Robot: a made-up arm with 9 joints. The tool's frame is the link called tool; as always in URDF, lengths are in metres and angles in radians. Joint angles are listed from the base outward.
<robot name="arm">
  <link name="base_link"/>
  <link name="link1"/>
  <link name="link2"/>
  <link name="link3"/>
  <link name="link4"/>
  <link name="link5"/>
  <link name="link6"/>
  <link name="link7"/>
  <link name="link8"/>
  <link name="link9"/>
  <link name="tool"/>
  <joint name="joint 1" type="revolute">
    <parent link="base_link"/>
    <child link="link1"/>
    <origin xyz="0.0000 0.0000 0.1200" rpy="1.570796 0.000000 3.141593"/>
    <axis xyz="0 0 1"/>
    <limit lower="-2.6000" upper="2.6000"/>
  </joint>
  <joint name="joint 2" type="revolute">
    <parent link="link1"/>
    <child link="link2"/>
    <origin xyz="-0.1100 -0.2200 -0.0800" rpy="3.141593 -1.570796 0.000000"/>
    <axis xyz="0 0 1"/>
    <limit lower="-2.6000" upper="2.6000"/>
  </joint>
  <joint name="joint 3" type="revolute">
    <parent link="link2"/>
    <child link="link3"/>
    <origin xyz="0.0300 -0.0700 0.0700" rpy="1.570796 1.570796 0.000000"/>
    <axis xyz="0 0 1"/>
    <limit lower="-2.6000" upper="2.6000"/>
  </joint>
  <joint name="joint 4" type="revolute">
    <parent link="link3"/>
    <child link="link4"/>
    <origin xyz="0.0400 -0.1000 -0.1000" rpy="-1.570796 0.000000 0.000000"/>
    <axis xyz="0 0 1"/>
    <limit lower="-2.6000" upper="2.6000"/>
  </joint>
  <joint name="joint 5" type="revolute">
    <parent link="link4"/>
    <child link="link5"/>
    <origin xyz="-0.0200 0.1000 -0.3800" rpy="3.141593 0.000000 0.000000"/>
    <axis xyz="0 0 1"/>
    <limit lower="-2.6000" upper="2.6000"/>
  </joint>
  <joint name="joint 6" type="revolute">
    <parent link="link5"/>
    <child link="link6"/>
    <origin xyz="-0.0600 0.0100 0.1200" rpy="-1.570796 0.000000 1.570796"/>
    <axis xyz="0 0 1"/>
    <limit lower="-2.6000" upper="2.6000"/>
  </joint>
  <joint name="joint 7" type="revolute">
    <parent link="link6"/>
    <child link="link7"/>
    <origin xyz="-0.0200 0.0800 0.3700" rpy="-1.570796 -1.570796 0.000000"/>
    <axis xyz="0 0 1"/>
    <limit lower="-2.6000" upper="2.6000"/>
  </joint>
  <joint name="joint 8" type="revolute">
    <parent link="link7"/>
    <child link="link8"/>
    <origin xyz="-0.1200 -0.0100 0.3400" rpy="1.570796 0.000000 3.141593"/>
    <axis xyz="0 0 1"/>
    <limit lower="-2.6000" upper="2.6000"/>
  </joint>
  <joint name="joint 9" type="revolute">
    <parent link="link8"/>
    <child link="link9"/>
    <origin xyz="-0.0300 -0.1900 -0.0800" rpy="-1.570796 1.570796 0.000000"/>
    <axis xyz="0 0 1"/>
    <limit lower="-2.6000" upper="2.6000"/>
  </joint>
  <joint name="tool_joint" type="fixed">
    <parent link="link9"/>
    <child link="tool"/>
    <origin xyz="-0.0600 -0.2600 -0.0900" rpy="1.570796 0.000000 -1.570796"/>
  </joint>
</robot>
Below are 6 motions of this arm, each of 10 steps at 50 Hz.
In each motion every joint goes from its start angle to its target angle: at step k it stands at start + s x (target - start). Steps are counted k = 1, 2, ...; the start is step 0. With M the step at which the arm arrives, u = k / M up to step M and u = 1 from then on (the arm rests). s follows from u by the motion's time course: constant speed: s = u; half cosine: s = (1 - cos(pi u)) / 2; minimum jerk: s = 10 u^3 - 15 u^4 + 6 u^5.
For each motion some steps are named. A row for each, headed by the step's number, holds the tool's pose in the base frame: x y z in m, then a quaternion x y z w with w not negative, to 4 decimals.
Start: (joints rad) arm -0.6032 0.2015 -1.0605 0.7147 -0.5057 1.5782 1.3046 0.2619 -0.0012
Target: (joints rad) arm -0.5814 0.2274 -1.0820 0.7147 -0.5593 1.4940 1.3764 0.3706 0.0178
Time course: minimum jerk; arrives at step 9
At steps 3, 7, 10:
3: -0.8452 -0.1985 -0.4789 -0.0741 0.8631 -0.2396 0.4383
7: -0.8808 -0.1379 -0.4746 0.0027 0.8840 -0.2145 0.4154
10: -0.8843 -0.1310 -0.4738 0.0110 0.8858 -0.2118 0.4128

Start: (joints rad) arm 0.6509 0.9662 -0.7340 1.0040 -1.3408 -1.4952 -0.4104 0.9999 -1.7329
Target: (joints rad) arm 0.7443 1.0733 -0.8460 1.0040 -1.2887 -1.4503 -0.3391 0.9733 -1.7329
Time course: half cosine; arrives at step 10
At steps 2, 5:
2: -0.0413 -0.5180 0.6243 -0.5322 -0.3828 -0.4801 0.5828
5: -0.0471 -0.4763 0.6414 -0.5319 -0.3987 -0.4775 0.5745

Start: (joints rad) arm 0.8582 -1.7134 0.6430 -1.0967 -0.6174 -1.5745 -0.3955 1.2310 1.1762
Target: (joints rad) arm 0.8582 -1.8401 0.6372 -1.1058 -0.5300 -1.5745 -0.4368 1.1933 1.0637
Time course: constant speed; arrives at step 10
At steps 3, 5, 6, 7, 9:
3: -0.2925 -0.3559 -0.5285 0.6459 -0.5849 0.0459 0.4885
5: -0.3081 -0.3421 -0.5389 0.6422 -0.5990 0.0221 0.4778
6: -0.3157 -0.3347 -0.5441 0.6401 -0.6059 0.0102 0.4722
7: -0.3233 -0.3271 -0.5491 0.6379 -0.6128 -0.0016 0.4665
9: -0.3383 -0.3110 -0.5590 0.6329 -0.6261 -0.0253 0.4547

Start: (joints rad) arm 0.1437 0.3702 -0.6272 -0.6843 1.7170 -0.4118 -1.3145 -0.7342 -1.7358
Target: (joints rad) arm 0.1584 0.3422 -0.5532 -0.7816 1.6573 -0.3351 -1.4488 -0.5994 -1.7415
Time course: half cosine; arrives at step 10
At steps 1, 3, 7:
1: 0.2458 -0.7497 -0.4611 -0.4877 0.5280 -0.0495 0.6935
3: 0.2560 -0.7482 -0.4526 -0.4836 0.5122 -0.0540 0.7077
7: 0.2868 -0.7431 -0.4271 -0.4663 0.4600 -0.0667 0.7527

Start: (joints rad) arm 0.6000 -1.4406 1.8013 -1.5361 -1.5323 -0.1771 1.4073 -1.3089 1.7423
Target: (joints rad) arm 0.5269 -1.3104 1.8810 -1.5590 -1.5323 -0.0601 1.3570 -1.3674 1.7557
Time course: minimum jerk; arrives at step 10
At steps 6, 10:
6: -0.0057 -0.2410 -0.7540 -0.1238 0.8373 0.1417 0.5133
10: 0.0228 -0.2382 -0.7508 -0.1200 0.8282 0.1199 0.5342

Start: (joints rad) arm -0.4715 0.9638 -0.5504 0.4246 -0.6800 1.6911 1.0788 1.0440 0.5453
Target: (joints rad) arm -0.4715 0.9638 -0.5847 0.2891 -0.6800 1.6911 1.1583 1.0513 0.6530
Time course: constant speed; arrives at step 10
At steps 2, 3, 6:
2: -1.0886 -0.4471 -0.0370 -0.0101 0.8794 -0.4408 0.1795
3: -1.0917 -0.4460 -0.0438 -0.0047 0.8765 -0.4469 0.1789
6: -1.1003 -0.4423 -0.0651 0.0120 0.8676 -0.4645 0.1771

